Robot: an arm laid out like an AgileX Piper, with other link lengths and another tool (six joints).
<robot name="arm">
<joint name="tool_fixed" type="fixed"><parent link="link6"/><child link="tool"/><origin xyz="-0.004 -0.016 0.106" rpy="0 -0.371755 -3.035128"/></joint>
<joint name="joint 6" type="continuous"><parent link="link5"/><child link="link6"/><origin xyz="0 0.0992 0" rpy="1.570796 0 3.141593"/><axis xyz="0 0 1"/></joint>
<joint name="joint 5" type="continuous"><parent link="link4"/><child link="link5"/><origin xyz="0 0 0" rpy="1.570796 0 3.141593"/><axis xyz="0 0 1"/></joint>
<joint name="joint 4" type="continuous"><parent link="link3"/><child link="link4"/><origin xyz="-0.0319 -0.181 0" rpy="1.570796 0 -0.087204"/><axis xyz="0 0 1"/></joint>
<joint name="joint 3" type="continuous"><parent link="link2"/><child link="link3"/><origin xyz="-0.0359 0.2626 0" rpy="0 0 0"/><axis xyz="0 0 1"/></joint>
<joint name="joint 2" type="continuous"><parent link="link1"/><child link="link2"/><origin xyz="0 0 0" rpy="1.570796 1.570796 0"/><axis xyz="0 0 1"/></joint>
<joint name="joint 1" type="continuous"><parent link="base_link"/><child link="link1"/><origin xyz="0 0 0.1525" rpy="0 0 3.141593"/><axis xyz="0 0 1"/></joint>
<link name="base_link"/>
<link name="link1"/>
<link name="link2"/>
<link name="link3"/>
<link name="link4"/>
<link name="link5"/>
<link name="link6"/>
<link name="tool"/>
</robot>
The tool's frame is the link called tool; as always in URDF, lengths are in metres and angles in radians. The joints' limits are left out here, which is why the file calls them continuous.
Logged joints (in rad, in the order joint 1, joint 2, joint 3, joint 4, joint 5, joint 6), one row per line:
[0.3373 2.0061 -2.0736 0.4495 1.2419 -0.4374]
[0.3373 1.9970 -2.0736 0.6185 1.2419 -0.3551]
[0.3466 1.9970 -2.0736 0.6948 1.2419 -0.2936]
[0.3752 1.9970 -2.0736 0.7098 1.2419 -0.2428]
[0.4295 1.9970 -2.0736 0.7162 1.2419 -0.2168]
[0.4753 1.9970 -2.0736 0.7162 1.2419 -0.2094]
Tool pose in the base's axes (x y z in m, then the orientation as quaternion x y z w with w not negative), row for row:
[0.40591 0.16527 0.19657 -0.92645 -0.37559 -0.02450 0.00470]
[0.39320 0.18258 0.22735 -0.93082 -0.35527 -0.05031 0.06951]
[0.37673 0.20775 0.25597 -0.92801 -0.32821 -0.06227 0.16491]
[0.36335 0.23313 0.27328 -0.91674 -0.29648 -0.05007 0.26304]
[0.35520 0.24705 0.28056 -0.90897 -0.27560 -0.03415 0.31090]
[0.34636 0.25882 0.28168 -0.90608 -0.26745 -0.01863 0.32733]
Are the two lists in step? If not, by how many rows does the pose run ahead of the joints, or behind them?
The pose runs 2 rows behind the joints: the pose in row i belongs to the joints in row i - 2.
